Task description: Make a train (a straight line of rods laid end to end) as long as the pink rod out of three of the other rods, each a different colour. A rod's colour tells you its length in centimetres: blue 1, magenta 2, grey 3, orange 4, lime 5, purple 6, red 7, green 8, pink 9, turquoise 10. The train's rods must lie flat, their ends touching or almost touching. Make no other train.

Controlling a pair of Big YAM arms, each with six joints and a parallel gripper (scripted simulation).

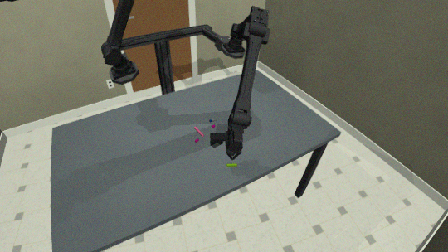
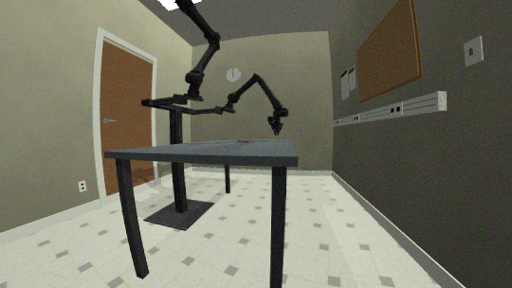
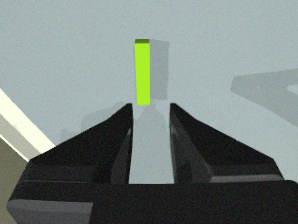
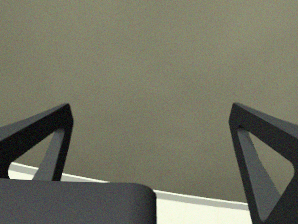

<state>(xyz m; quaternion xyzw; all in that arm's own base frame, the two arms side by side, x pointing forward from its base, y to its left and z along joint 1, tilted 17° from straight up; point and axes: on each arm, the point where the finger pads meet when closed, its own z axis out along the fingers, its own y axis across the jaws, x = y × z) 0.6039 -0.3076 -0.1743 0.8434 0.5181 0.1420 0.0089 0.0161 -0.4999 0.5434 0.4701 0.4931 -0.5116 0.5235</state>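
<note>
Right now my left hand is 60 mm above the lime rod. Also, from my left hand: pink rod: 290 mm behind, 50 mm to the right, 60 mm below.
</note>
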